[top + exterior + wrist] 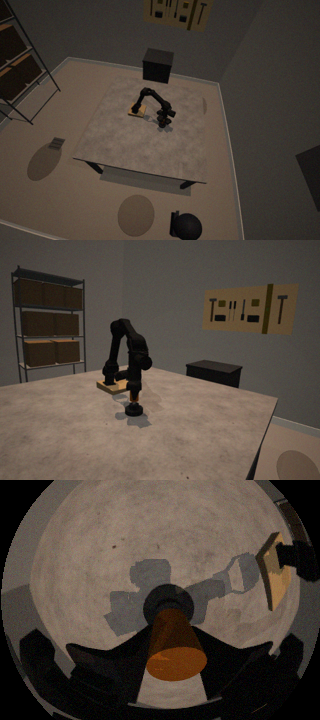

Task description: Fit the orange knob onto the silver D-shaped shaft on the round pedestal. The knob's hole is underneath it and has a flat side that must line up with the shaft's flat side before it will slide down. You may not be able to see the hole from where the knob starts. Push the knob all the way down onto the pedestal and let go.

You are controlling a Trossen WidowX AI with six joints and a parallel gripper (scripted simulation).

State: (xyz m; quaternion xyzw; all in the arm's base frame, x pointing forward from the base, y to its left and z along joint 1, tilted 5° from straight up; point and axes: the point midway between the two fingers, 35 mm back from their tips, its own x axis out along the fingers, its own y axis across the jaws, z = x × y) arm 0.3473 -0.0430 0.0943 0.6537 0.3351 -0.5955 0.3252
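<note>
Now: the round black pedestal 40 mm below my gripper tip. Also, from my gripper tip: orange knob (30 mm above).
</note>
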